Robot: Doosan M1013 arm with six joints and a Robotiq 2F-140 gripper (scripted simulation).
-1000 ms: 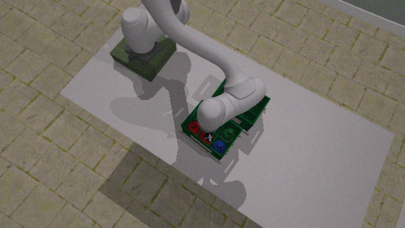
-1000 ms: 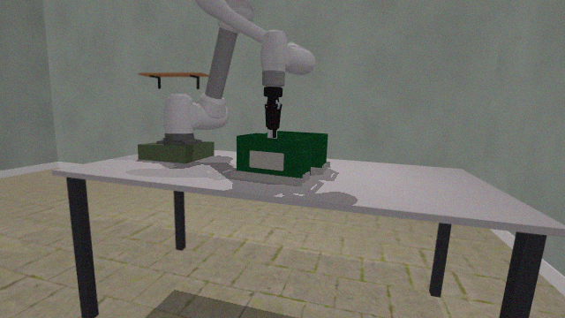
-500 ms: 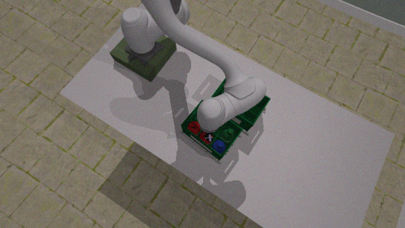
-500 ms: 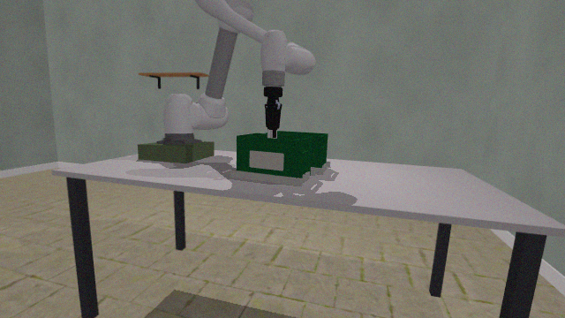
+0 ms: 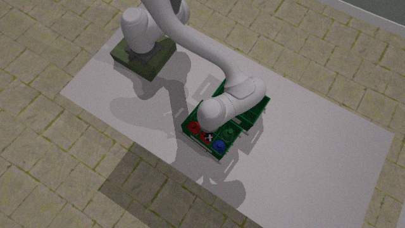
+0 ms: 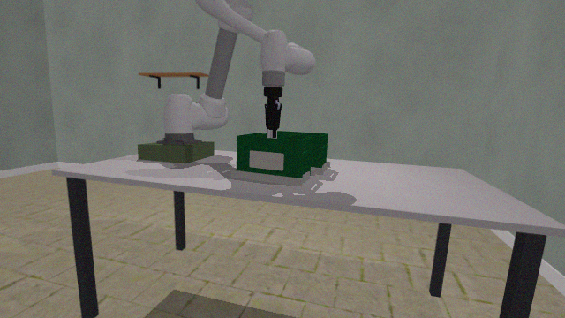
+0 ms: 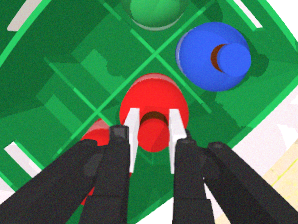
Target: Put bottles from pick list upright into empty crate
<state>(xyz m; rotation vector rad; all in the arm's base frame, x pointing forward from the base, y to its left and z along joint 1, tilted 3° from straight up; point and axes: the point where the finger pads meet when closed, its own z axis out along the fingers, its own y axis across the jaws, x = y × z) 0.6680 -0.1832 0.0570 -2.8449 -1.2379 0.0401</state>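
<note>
My hand is 90 mm short of the blue bottle and 90 mm above it. Also, from my hand: green-capped bottle 80 mm ahead, 90 mm to the left, 90 mm below; then pick list 30 mm ahead, 430 mm to the left, 170 mm below; then white-capped bottle 70 mm behind, 220 mm to the left, 90 mm below.
</note>
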